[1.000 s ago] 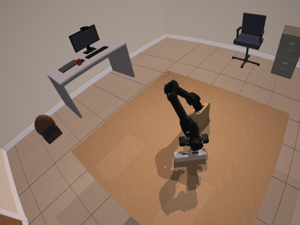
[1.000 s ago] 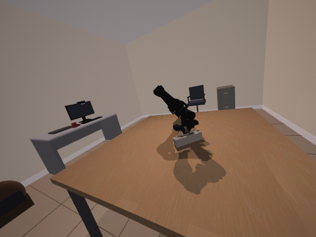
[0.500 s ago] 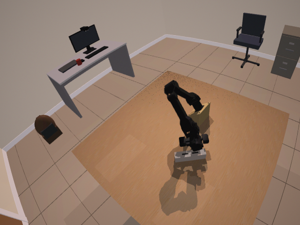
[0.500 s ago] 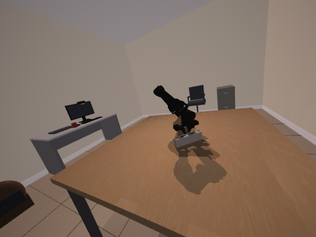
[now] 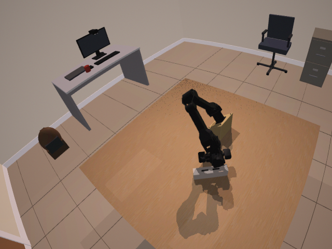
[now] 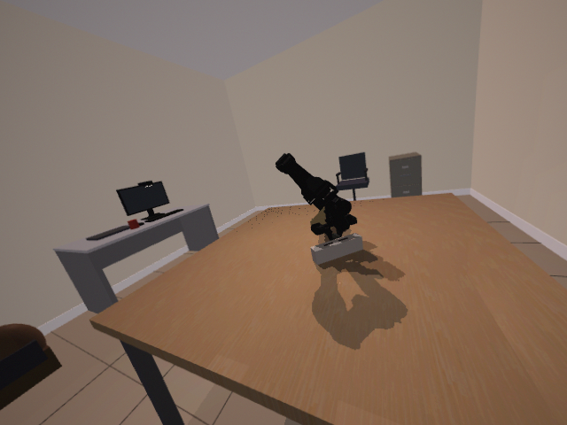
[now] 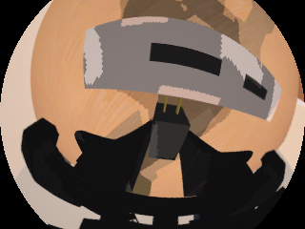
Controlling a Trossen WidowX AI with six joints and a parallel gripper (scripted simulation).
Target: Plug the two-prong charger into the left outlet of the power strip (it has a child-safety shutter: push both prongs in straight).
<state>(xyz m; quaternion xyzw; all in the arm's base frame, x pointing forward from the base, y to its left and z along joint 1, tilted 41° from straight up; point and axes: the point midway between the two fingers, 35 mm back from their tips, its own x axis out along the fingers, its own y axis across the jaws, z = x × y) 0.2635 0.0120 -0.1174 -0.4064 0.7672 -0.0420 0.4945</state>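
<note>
Right now the two-prong charger is 10 mm ahead of my gripper tip, 10 mm to the left of it and 10 mm above it.
</note>
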